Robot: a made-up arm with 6 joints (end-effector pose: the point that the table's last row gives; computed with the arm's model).
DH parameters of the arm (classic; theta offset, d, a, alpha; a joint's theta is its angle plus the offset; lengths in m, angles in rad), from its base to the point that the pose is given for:
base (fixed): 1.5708 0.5 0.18 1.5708
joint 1: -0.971 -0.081 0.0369 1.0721
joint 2: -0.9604 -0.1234 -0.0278 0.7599
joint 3: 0.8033 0.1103 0 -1.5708
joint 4: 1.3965 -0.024 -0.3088 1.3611
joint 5: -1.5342 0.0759 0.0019 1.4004
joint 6: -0.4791 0 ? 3.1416
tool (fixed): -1.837 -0.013 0 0
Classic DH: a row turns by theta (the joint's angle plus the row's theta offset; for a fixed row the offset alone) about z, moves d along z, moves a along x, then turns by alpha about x.
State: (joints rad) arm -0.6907 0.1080 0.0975 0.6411 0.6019 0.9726
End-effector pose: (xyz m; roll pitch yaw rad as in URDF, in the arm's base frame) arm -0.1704 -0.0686 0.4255 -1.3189 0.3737 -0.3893
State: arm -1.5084 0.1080 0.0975 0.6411 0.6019 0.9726
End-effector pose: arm -0.1704 -0.0444 0.6304 -2.0599 -0.0081 -0.5328
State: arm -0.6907 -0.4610 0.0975 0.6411 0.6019 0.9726
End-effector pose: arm -0.1720 -0.0591 0.5389 -1.8874 0.6607 -0.7258
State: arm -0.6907 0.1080 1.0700 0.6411 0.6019 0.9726
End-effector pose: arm 0.0539 -0.0293 0.4980 -1.3030 -0.3970 0.2189
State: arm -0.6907 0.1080 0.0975 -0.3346 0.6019 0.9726
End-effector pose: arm -0.2191 -0.0335 0.6908 -2.1123 -0.1873 -0.6522
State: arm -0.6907 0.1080 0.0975 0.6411 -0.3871 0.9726
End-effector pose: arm -0.1769 -0.1647 0.4386 -1.7252 0.5125 0.3483
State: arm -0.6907 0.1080 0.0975 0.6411 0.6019 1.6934
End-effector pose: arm -0.0997 -0.0997 0.4031 -1.3233 -0.3266 -0.5638
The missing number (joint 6, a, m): 0.114
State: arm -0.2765 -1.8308 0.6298 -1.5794 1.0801 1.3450
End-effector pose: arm 0.1557 0.4396 0.6321 -3.0137 0.1274 0.9872
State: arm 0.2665 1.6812 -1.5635 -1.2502 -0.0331 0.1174
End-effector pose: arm -0.2568 -0.1116 0.4380 0.2039 1.4661 1.9048
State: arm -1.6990 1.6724 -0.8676 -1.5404 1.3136 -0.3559
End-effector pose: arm -0.3453 0.2607 0.5731 -1.5010 -0.3281 -1.2562
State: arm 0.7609 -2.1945 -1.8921 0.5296 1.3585 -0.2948
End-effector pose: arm 0.2011 0.2856 0.5907 -2.5881 -0.8162 -2.6063
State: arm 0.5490 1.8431 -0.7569 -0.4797 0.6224 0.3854
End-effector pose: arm -0.3071 0.3058 0.2316 0.5302 0.5505 0.3332
